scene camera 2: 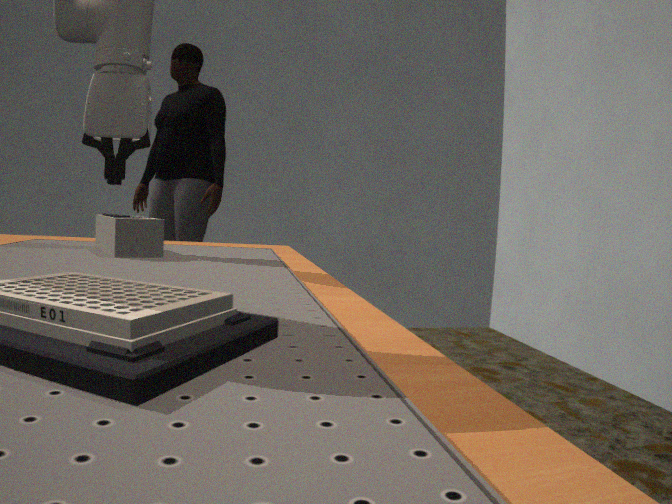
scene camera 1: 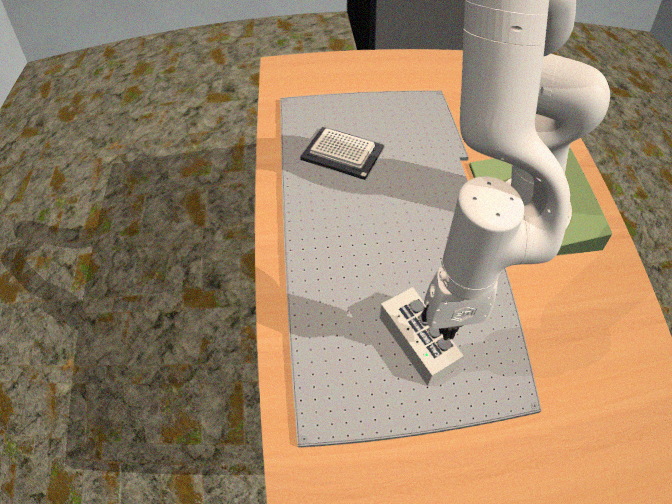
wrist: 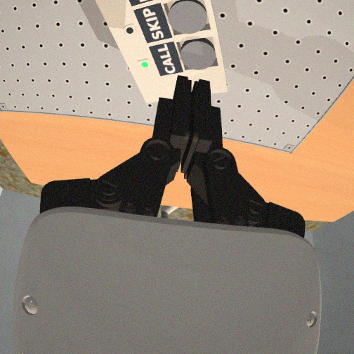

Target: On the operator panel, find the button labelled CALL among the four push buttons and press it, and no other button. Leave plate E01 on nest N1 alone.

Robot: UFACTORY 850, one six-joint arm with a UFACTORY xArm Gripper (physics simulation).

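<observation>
The cream operator panel stands on the perforated board. In the wrist view the round grey CALL button is the end one, beside its CALL label; a small green light glows by that label. The SKIP button is its neighbour. My gripper is shut and empty. Its tips hang clearly above the panel in scene camera 2, apart from it. Plate E01 sits on the dark nest.
The grey perforated board lies on the wooden table. A green block lies by the arm's base. A person stands behind the table in scene camera 2.
</observation>
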